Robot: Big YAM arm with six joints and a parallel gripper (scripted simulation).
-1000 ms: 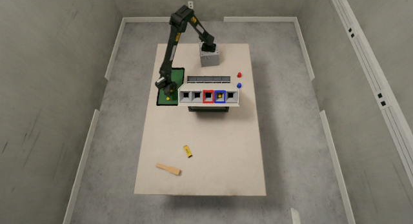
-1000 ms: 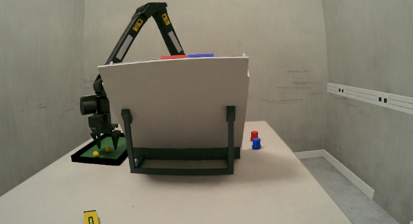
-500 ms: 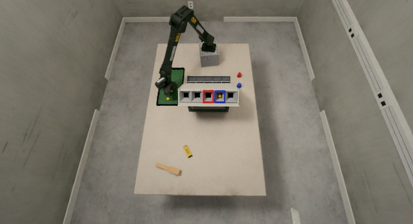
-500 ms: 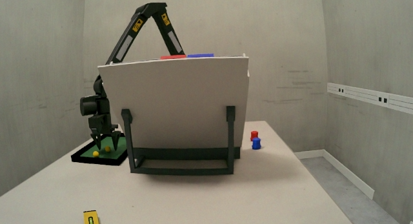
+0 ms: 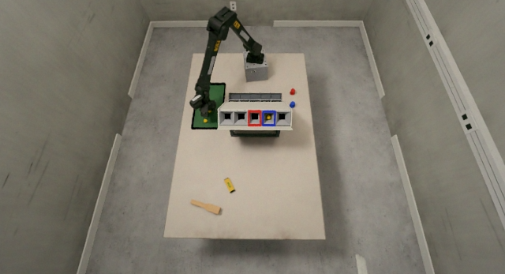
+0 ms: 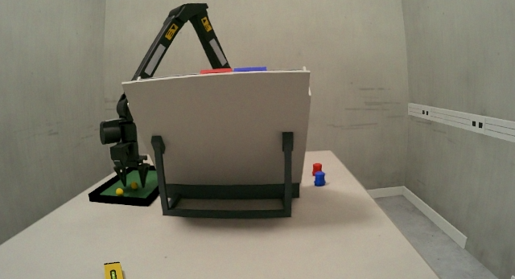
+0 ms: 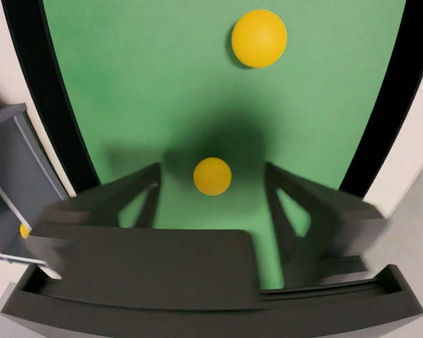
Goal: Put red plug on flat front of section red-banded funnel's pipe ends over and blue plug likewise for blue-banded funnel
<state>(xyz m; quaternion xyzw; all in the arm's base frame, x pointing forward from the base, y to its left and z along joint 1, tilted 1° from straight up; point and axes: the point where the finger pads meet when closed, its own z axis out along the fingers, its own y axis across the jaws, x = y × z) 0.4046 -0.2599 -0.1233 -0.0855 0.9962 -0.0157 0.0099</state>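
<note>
Now: the green marble tray 50 mm behind my hand, 20 mm to the right of it and 10 mm below it. Round my hand: blue band 430 mm to the left, 300 mm above, 150 mm ahead; then cover 330 mm to the left, 190 mm above, 10 mm ahead; then red band 350 mm to the left, 300 mm above, 160 mm ahead.
</note>
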